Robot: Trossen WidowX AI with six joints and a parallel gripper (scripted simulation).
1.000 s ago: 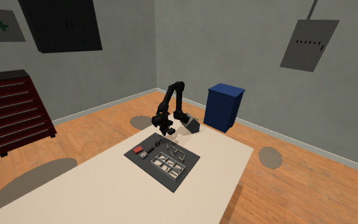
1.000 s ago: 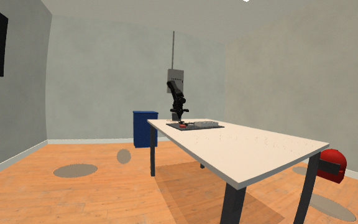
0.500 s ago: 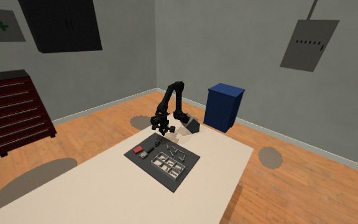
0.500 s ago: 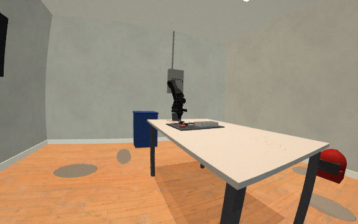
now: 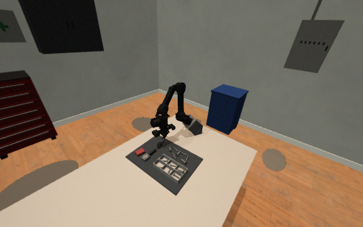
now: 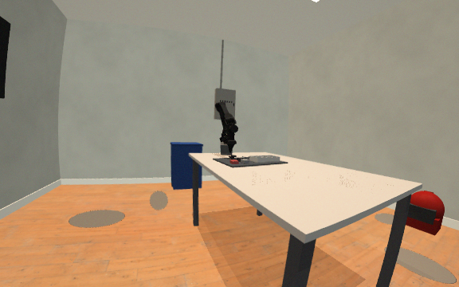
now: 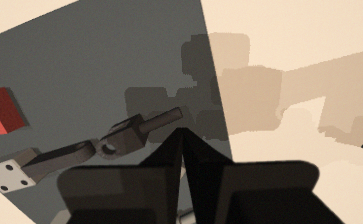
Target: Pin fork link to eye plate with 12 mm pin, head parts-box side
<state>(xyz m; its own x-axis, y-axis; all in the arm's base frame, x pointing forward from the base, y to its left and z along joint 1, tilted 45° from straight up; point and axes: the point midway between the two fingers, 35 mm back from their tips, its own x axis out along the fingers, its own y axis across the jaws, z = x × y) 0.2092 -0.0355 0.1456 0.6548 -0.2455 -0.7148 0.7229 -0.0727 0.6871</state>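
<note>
The fork link is 5 cm ahead of my hand and 7 cm below it. From my hand the other things lie so: eye plate 13 cm ahead, 1 cm to the left, 7 cm below; dark mat 12 cm ahead, 11 cm to the left, 9 cm below; grey block 21 cm ahead, 1 cm to the left, 6 cm below.
</note>
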